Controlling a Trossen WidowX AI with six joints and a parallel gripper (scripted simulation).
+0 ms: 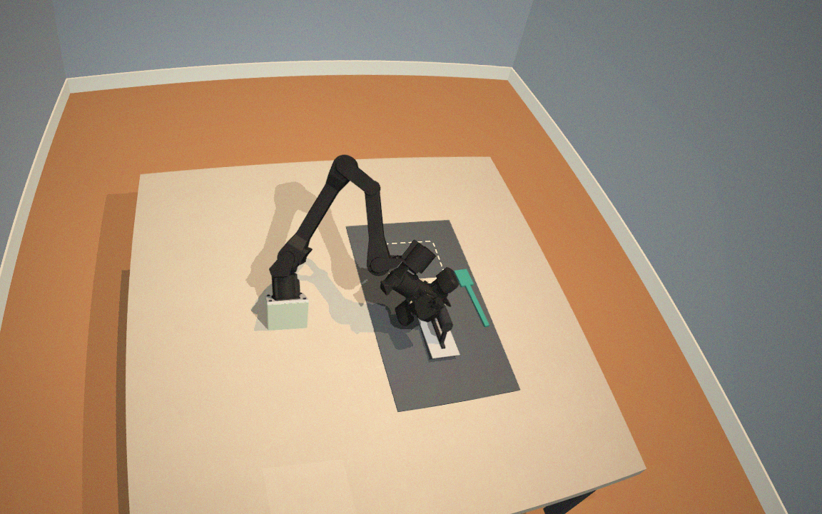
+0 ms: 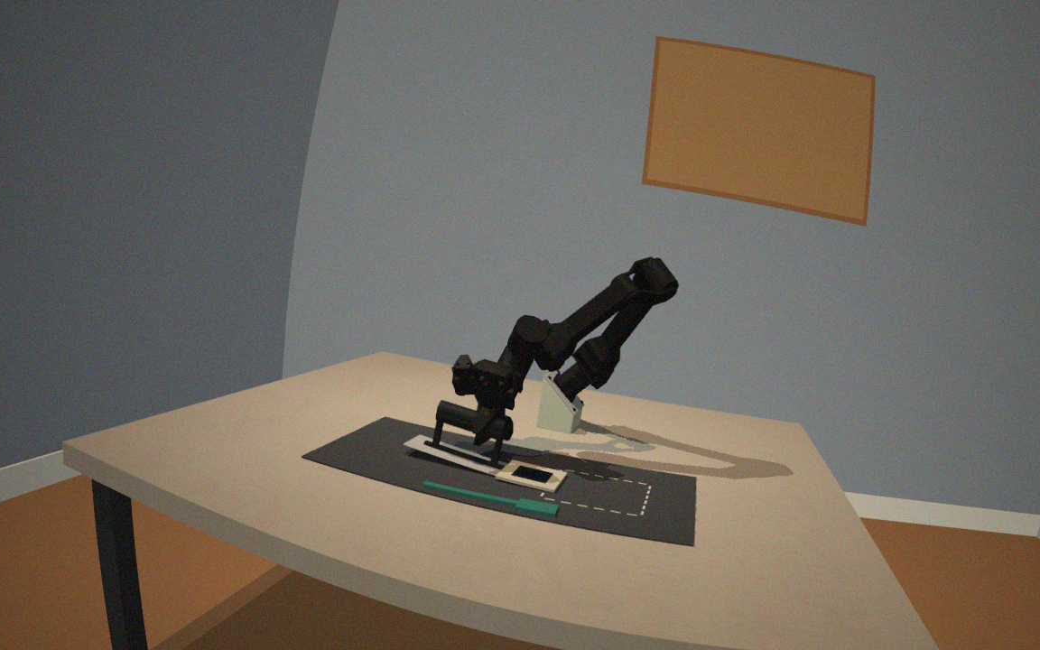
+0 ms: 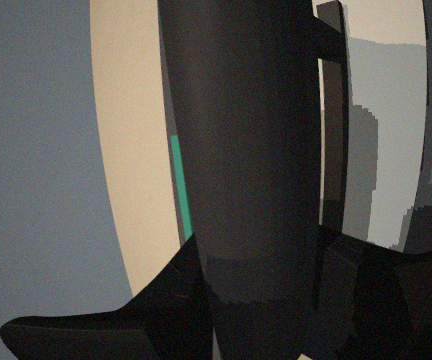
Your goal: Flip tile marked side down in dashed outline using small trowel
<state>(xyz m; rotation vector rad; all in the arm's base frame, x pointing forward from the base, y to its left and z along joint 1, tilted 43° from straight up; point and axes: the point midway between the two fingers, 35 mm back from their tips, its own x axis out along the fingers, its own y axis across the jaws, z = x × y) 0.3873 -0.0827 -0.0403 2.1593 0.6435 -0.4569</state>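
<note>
The dark mat is 8 cm below my gripper tip, 7 cm to the left of it and 2 cm behind it. The rest, counted from my gripper tip: green trowel: 12 cm ahead, 8 cm to the left, 5 cm below; then cream tile: 10 cm to the left, 5 cm below, 1 cm behind.
</note>
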